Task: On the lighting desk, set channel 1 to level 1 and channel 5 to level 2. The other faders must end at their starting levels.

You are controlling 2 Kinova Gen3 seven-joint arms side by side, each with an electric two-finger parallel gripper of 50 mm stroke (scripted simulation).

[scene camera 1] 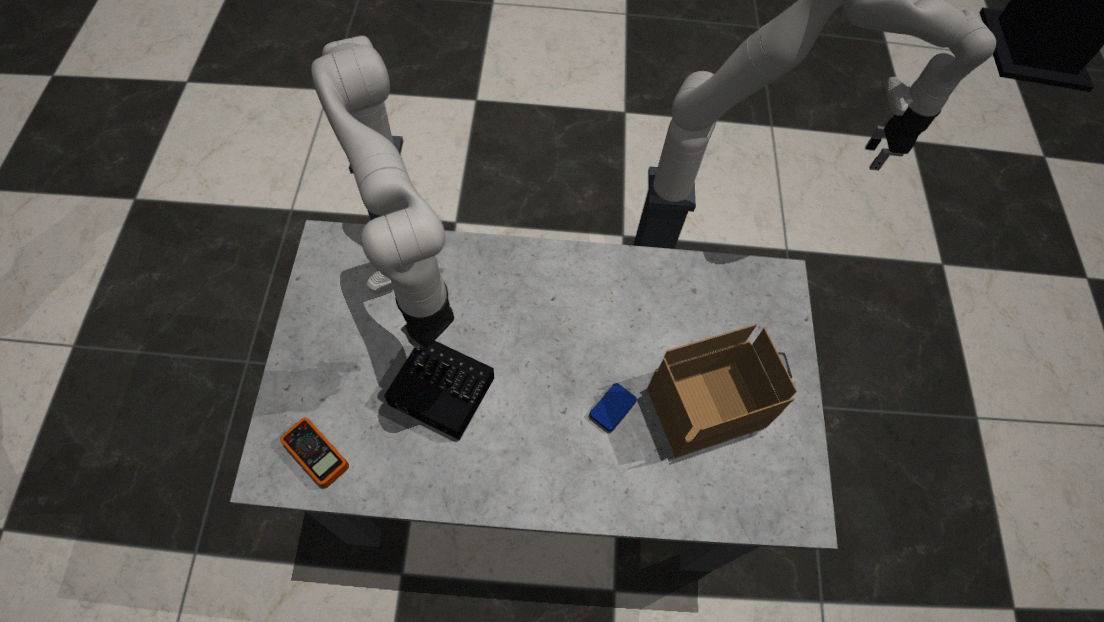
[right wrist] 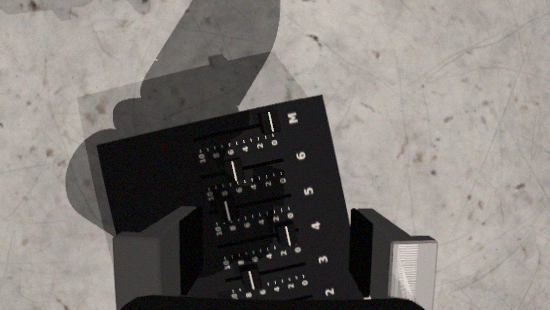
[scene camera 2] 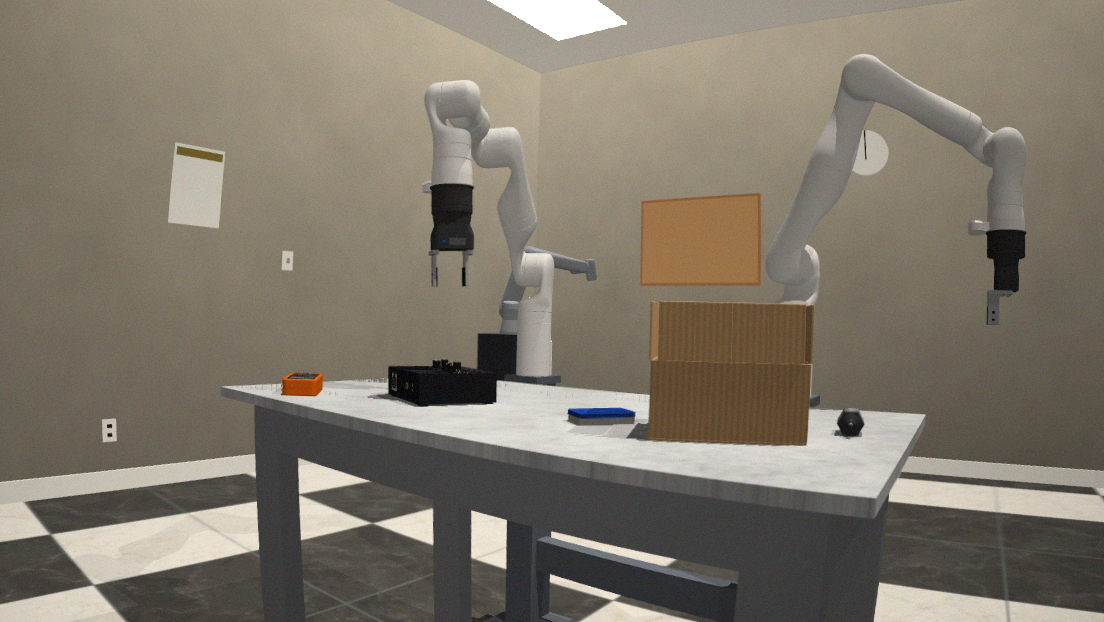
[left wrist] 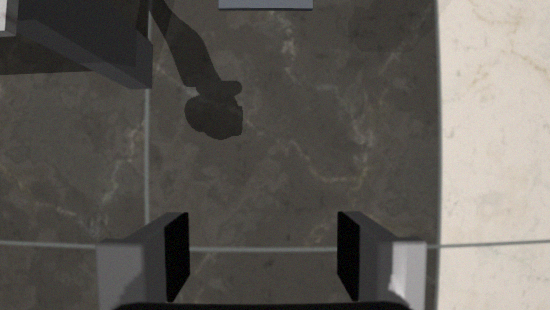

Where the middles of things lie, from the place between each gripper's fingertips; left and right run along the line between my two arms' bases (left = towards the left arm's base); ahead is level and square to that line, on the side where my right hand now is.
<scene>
The blue block (scene camera 1: 611, 409) is 2 cm ahead of my right hand (scene camera 2: 450, 286), 36 cm to the left of it and 21 cm below it.
I see my left gripper (scene camera 2: 992, 324) 60 cm short of the blue block, 53 cm to the left of it and 17 cm above it.
</scene>
